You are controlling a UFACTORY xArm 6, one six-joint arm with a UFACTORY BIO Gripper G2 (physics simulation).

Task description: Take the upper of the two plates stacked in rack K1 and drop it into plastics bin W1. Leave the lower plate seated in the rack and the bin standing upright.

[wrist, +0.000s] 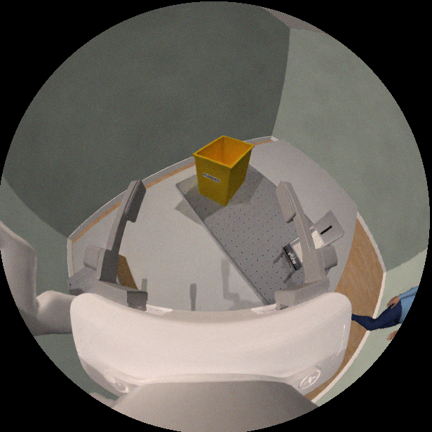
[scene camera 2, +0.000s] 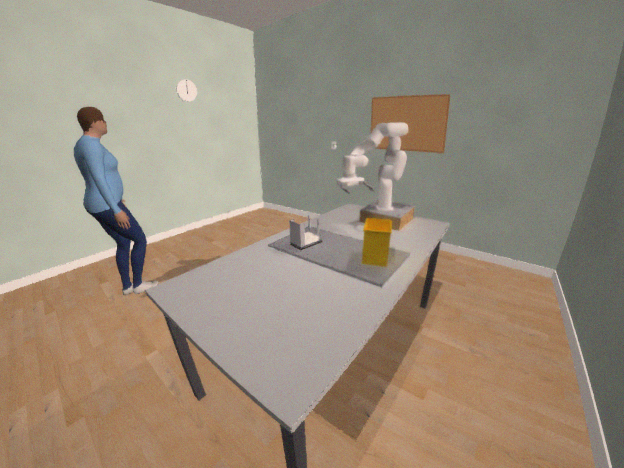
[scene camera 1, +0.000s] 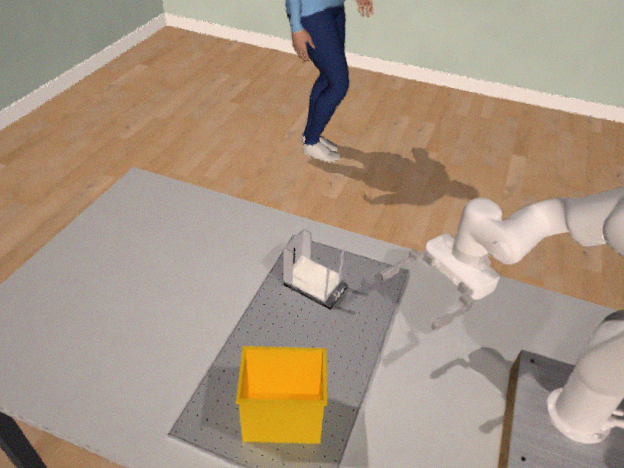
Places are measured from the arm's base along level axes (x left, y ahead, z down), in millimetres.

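Where they show: hand, tool point: (scene camera 2: 359,189) (scene camera 1: 414,296); arm's base, link origin: (scene camera 2: 384,208) (scene camera 1: 577,415).
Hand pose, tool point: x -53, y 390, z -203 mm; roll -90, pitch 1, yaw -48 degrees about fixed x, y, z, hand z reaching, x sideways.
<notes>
Things, the pixels of their top centre, and the offset from my tool point. Level surfaces: height alone.
- Rack K1, top centre: (scene camera 1: 317,249) (scene camera 2: 305,219) dy +256, dx -212, dz +139 mm
- Plastics bin W1, top centre: (scene camera 1: 283,373) (scene camera 2: 378,224) dy +232, dx +190, dz +107 mm
- dark perforated board, surface height: dz +287 mm
- grey table, surface height: dz +300 mm
Rack K1 (scene camera 1: 288,264) (scene camera 2: 296,232) (wrist: 336,231) has a dark base, pale side panels and thin posts. The white stacked plates (scene camera 1: 315,278) (scene camera 2: 310,237) lie level inside it; upper and lower cannot be told apart clearly. In the wrist view, the right finger partly covers the rack. Plastics bin W1 (scene camera 1: 281,422) (scene camera 2: 376,246) (wrist: 220,185) is yellow, open-topped and upright. My gripper (scene camera 1: 408,300) (scene camera 2: 359,190) (wrist: 210,185) is wide open and empty. It hangs high above the table, on the robot-base side of the rack, touching neither rack nor bin.
Rack and bin stand on a dark perforated board (scene camera 1: 312,327) (scene camera 2: 342,254) (wrist: 240,232) on the grey table (scene camera 1: 151,282) (scene camera 2: 282,312). The arm's base stands on a wood-sided block (scene camera 1: 534,403) (scene camera 2: 385,217). A person (scene camera 1: 327,75) (scene camera 2: 98,171) stands on the floor beyond the table.
</notes>
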